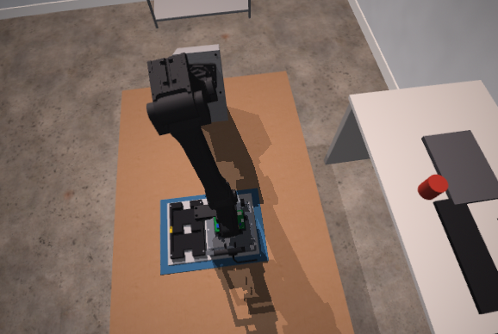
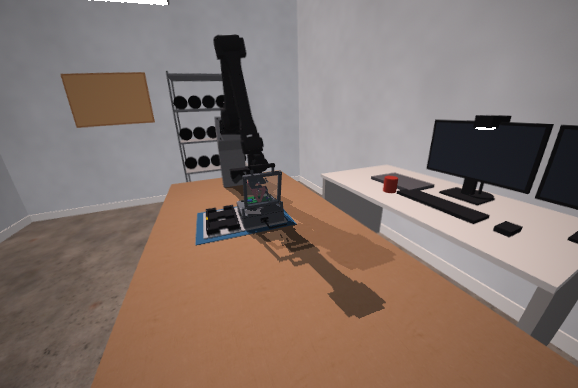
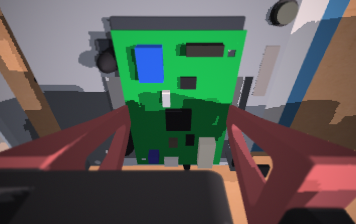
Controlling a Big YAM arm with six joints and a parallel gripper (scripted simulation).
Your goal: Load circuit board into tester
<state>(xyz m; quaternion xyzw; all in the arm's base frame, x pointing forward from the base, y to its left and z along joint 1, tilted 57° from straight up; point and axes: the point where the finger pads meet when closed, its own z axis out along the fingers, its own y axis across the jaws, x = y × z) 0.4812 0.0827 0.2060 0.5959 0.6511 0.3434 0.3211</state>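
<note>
Right now my hand is right at the green circuit board. The rest, counted from my hand: clear lid: 12 cm ahead, 9 cm above, 2 cm to the left.
</note>
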